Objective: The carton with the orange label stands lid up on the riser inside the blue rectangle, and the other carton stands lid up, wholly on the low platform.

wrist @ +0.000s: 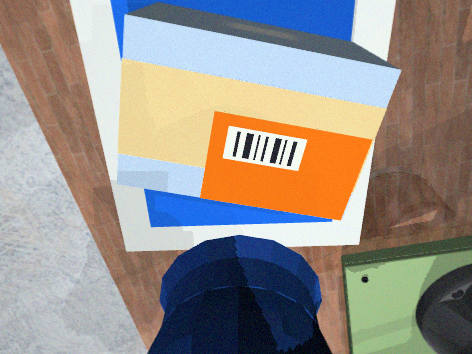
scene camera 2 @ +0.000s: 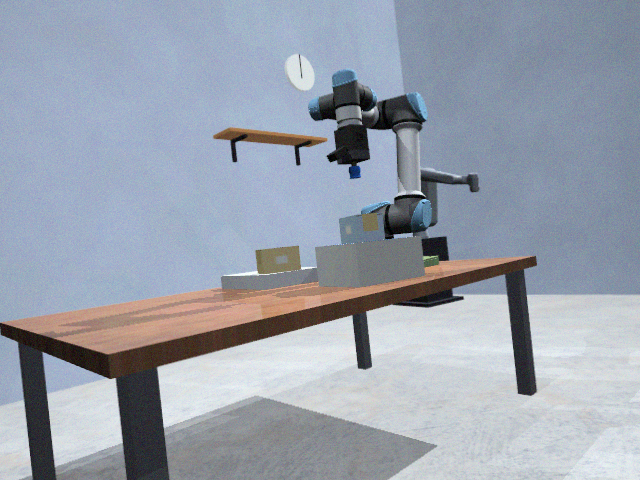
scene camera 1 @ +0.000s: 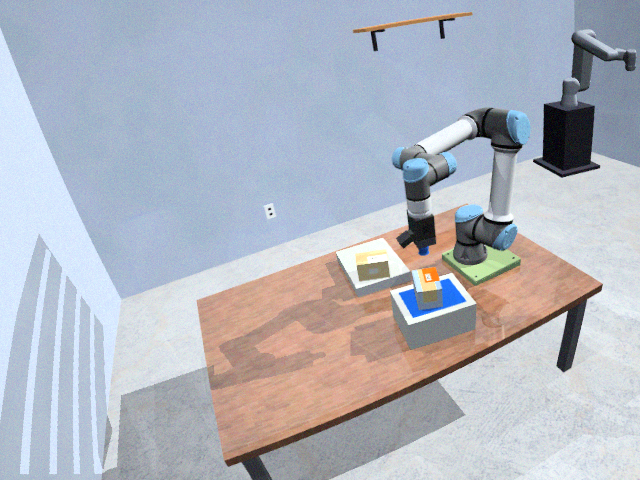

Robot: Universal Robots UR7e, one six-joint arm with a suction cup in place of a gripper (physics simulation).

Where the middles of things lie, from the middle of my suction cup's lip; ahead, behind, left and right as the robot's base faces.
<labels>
My suction cup is 1 cm past the carton with orange label point(scene camera 1: 428, 291), 1 cm to the left of it and 17 cm above it. The rest, counted from my suction cup: grey riser point(scene camera 2: 361, 264): 2 cm behind, 27 cm below; low white platform point(scene camera 1: 399, 273): 10 cm ahead, 43 cm to the right, 30 cm below.
</labels>
